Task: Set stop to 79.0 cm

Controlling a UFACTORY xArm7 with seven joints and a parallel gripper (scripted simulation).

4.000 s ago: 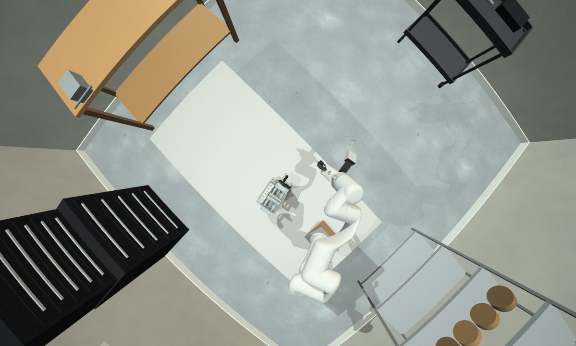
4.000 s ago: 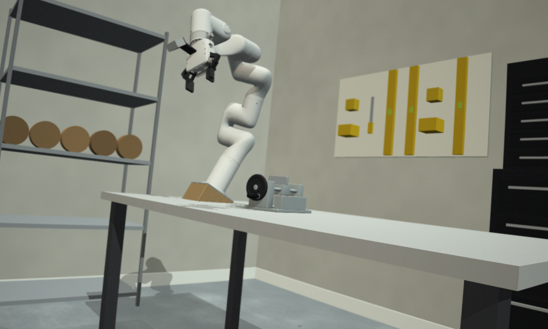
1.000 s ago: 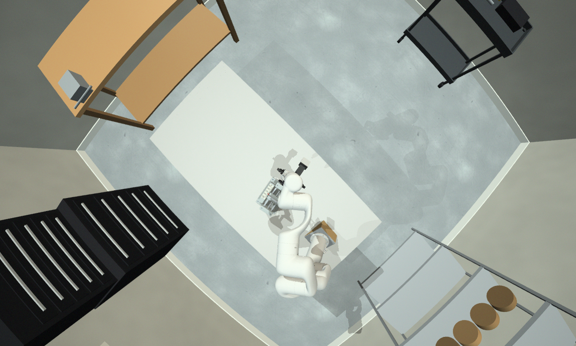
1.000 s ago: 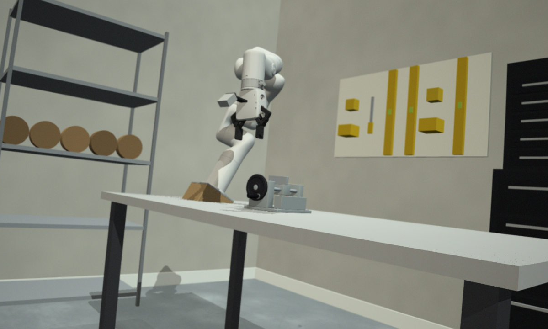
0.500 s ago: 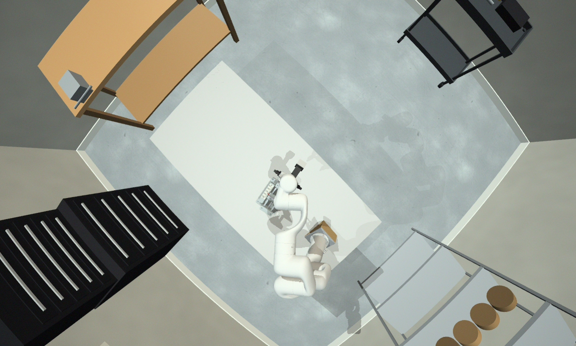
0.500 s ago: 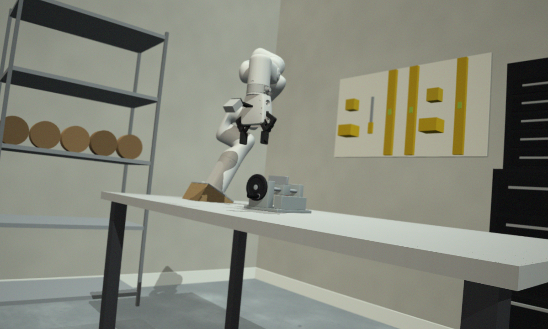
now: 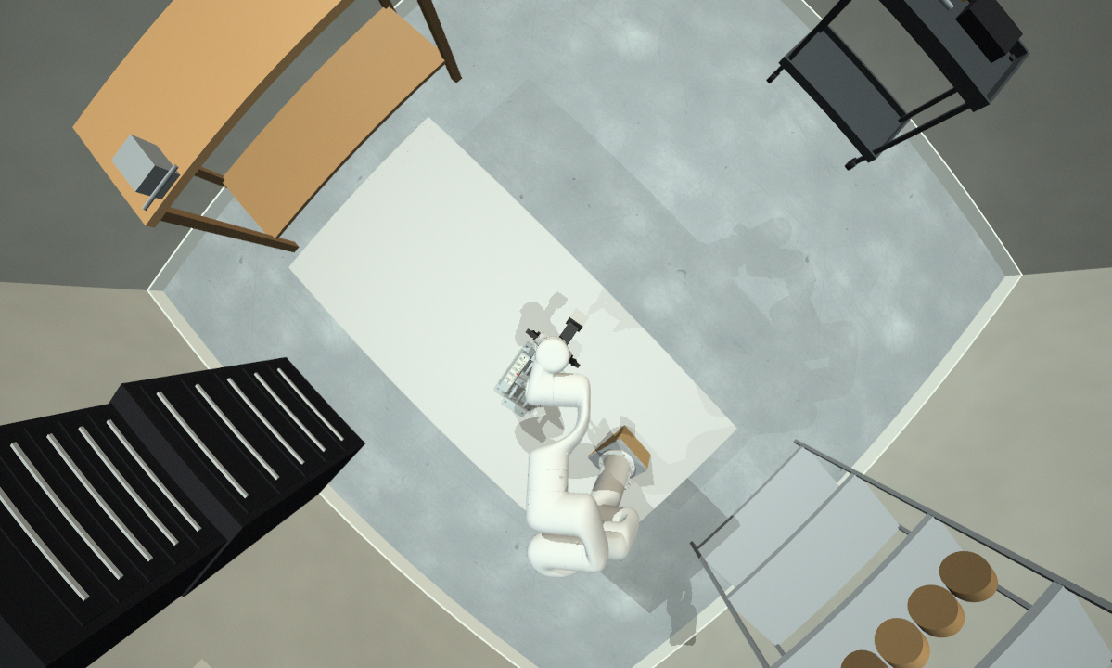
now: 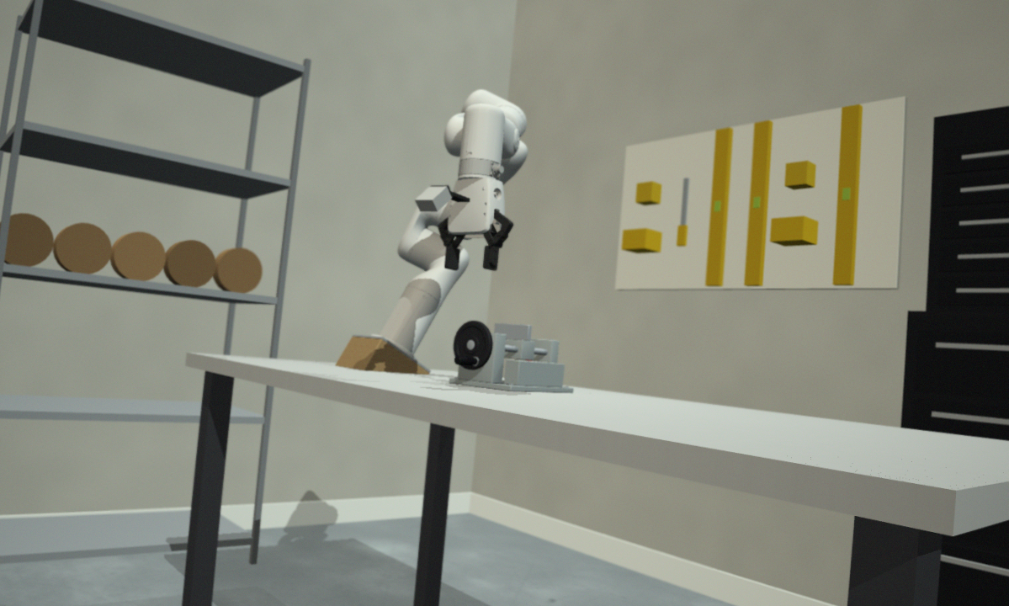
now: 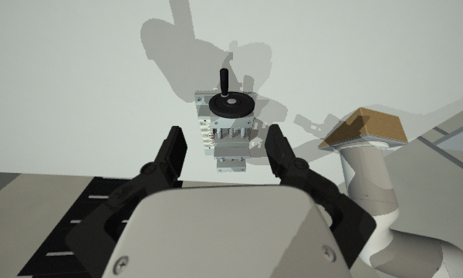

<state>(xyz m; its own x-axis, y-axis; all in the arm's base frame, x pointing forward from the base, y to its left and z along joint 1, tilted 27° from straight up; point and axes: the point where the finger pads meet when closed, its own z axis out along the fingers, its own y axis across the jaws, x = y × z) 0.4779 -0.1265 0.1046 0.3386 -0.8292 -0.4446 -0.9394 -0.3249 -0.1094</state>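
The black handwheel lies 160 mm below my hand, 20 mm to the left of it and 10 mm behind it.
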